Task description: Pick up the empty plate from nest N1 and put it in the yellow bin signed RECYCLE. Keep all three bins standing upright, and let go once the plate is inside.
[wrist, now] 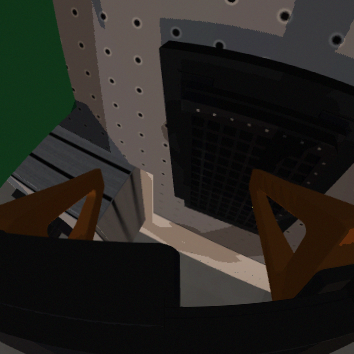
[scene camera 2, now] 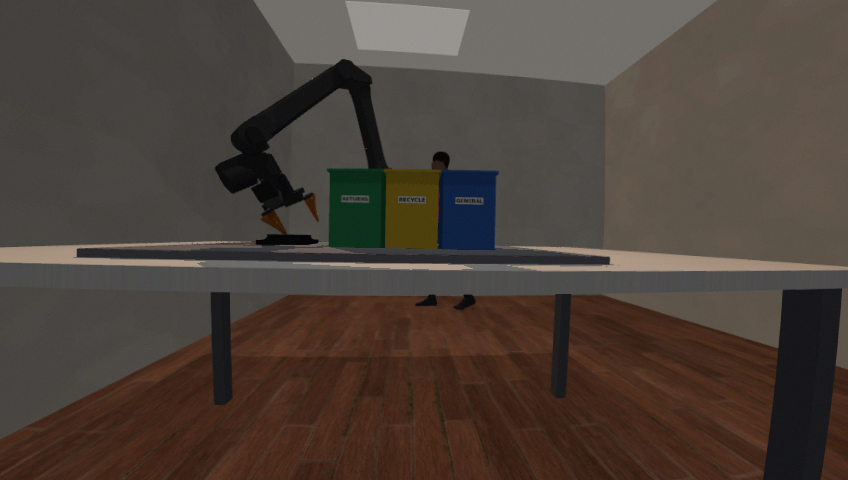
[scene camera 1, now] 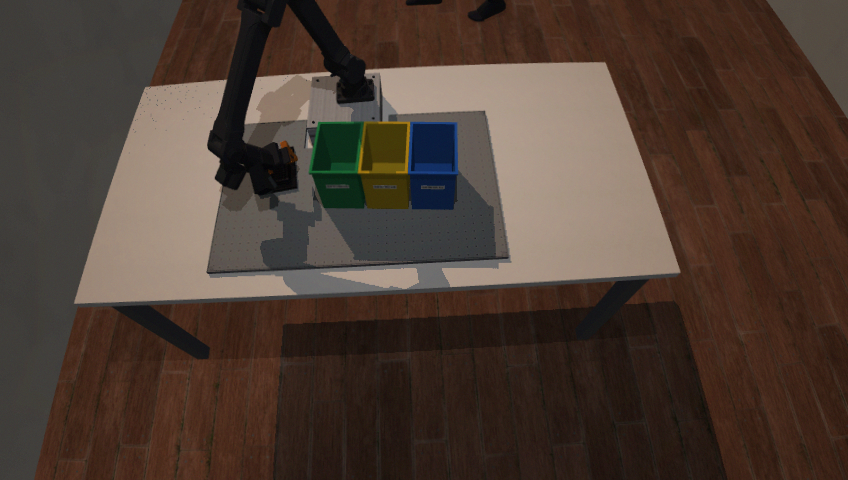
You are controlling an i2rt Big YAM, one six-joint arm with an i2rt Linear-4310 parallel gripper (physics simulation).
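Where they show: gripper, fingertip midpoint: (wrist: 176,176) (scene camera 2: 302,228) (scene camera 1: 284,164); arm's base, link origin: (scene camera 1: 355,92).
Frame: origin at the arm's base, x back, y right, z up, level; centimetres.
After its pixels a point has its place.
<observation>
A dark gridded plate (wrist: 220,155) @[x -24.6, y 24.6, z -6.2 cm] sits in a black nest (scene camera 1: 278,191) @[x -30.2, y 25.2, z -8.3 cm] (scene camera 2: 287,241) @[x -29.9, y 23.9, z -7.9 cm] (wrist: 172,105) @[x -25.7, y 20.6, z -7.6 cm] left of the bins; no nest sign is readable. My gripper (scene camera 1: 286,165) @[x -23.5, y 22.6, z -4.2 cm] (scene camera 2: 301,227) @[x -23.5, y 22.6, z -4.2 cm] (wrist: 176,176) @[x -23.5, y 22.6, z -4.2 cm] is open and tilted, with nothing between its orange fingers. In the wrist view one fingertip overlaps the plate and the other is off its left side. In scene camera 2 one tip is just above the nest, and the other is higher, between nest and green bin. The yellow RECYCLE bin (scene camera 1: 385,199) @[x -39.7, y -7.3, z -3.8 cm] (scene camera 2: 411,223) @[x -39.7, y -7.6, z -3.0 cm] stands upright in the middle of the three bins.
The green RETURNS bin (scene camera 1: 340,199) @[x -38.1, y 5.6, z -4.0 cm] (scene camera 2: 357,223) @[x -38.2, y 4.7, z -3.2 cm] (wrist: 30,75) @[x -26.7, y 10.0, z -5.3 cm] stands upright nearest the gripper. The blue GENERAL bin (scene camera 1: 433,199) @[x -41.2, y -20.8, z -3.5 cm] (scene camera 2: 468,228) @[x -41.2, y -20.5, z -3.9 cm] stands upright at the right. All stand on a perforated board (scene camera 1: 249,249) @[x -49.1, y 32.8, z -8.8 cm]. The arm's grey base block (scene camera 1: 327,107) @[x -5.3, y 9.0, z -0.1 cm] is behind them. A person (scene camera 2: 440,160) is beyond the table.
</observation>
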